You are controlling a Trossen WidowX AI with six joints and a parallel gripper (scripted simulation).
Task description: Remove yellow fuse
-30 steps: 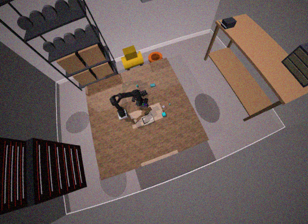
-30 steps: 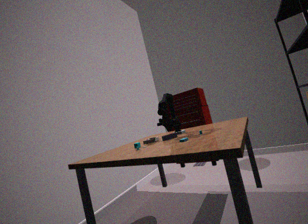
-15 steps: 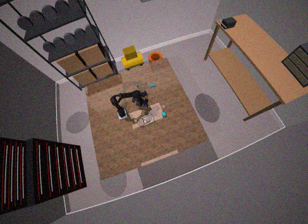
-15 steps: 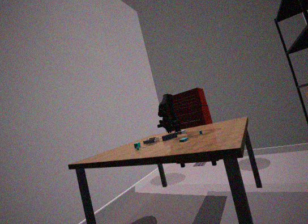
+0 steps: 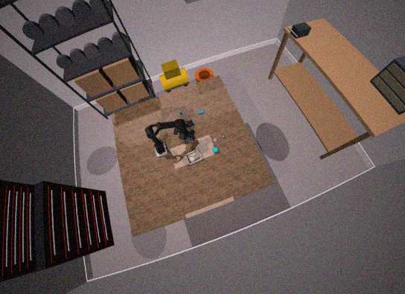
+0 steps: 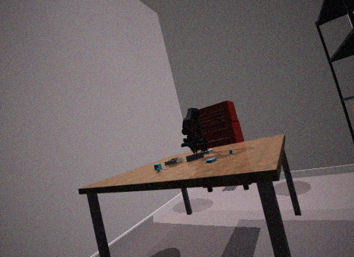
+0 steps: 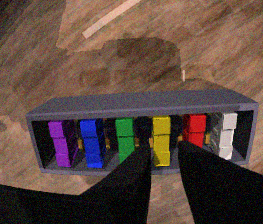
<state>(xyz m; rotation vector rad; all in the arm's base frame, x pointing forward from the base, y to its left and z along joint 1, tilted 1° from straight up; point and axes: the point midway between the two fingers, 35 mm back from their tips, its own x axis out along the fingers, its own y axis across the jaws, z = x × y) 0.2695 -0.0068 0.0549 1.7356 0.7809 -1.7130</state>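
The white tray lies 210 mm to the right of my gripper tip, 40 mm below it and 30 mm behind it.
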